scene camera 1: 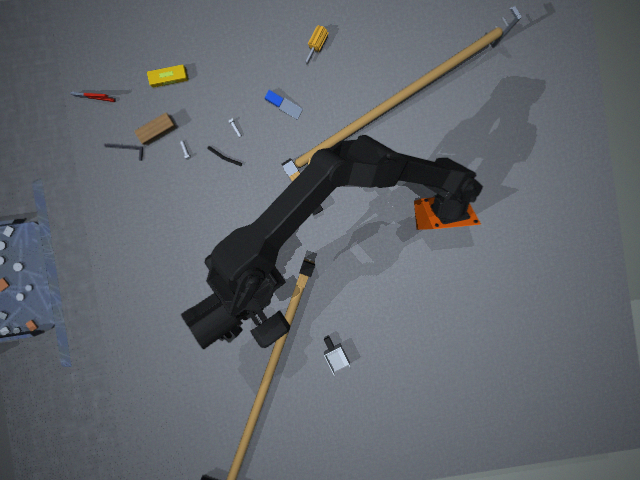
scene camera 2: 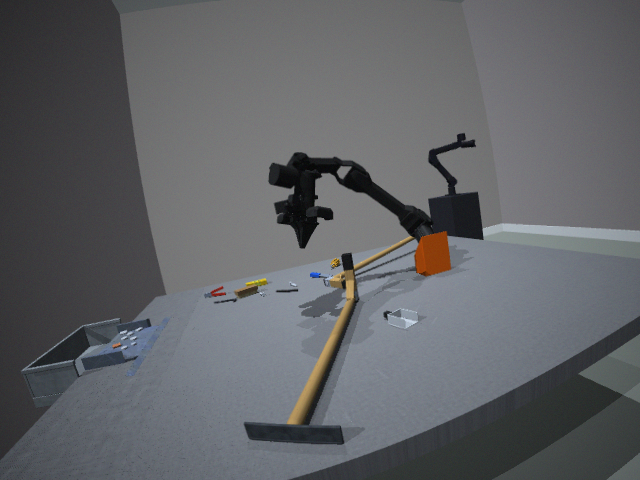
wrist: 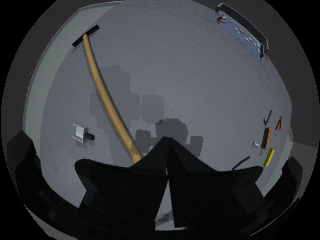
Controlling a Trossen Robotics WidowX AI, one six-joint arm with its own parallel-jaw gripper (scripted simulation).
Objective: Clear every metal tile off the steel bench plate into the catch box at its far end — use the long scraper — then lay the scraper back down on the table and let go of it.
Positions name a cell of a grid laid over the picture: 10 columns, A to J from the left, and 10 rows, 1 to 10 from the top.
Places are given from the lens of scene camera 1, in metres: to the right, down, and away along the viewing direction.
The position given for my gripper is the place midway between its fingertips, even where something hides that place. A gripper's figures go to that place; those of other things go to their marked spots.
my gripper (scene camera 1: D7): -0.15, 0.11, 0.76
wooden block (scene camera 1: C3): -0.37, -0.27, 0.92
